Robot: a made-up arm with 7 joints.
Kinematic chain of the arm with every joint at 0, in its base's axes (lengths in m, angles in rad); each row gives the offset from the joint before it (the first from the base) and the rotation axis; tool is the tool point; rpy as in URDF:
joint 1: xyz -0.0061 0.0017 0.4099 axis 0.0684 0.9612 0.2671
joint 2: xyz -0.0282 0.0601 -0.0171 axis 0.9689 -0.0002 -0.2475
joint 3: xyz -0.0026 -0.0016 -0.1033 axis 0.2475 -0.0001 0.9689
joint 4: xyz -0.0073 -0.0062 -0.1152 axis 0.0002 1 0
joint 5: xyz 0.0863 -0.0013 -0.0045 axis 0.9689 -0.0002 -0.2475
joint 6: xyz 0.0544 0.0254 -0.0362 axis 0.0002 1 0
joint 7: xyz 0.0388 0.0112 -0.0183 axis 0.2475 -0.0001 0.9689
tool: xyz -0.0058 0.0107 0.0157 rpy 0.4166 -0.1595 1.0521
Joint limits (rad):
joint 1: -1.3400..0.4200
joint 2: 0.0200..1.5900
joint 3: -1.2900..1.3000
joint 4: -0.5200..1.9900
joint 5: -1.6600..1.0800
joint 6: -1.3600..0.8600
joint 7: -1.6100..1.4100
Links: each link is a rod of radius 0.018 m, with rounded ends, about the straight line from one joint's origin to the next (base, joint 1, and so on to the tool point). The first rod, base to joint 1, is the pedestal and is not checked.
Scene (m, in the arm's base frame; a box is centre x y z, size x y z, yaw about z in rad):
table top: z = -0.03
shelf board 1: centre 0.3 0.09 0.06 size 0.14 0.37 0.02 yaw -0
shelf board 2: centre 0.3 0.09 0.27 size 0.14 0.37 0.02 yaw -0
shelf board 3: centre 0.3 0.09 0.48 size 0.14 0.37 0.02 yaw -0
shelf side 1: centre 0.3 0.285 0.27 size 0.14 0.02 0.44 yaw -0
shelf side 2: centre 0.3 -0.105 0.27 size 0.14 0.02 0.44 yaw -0
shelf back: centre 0.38 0.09 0.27 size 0.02 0.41 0.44 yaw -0
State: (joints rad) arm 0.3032 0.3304 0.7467 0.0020 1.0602 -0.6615 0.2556
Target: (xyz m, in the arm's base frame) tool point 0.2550 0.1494 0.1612
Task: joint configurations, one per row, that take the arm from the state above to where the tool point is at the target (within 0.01 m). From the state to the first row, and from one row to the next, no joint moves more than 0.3 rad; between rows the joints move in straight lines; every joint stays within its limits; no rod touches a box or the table.
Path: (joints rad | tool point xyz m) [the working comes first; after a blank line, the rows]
Joints at the target: -0.5499 0.1146 0.4428 0.7706 1.0732 -0.4788 0.1956
Straight joint move there: clear.

1: 0.0188 0.2585 0.6454 0.2582 1.0645 -0.6006 0.2356 | 0.0880 0.2391 0.1906
2: -0.2656 0.1866 0.5441 0.5144 1.0689 -0.5397 0.2156 | 0.1709 0.2047 0.1617
3: -0.5499 0.1146 0.4428 0.7706 1.0732 -0.4788 0.1956 | 0.2550 0.1494 0.1612

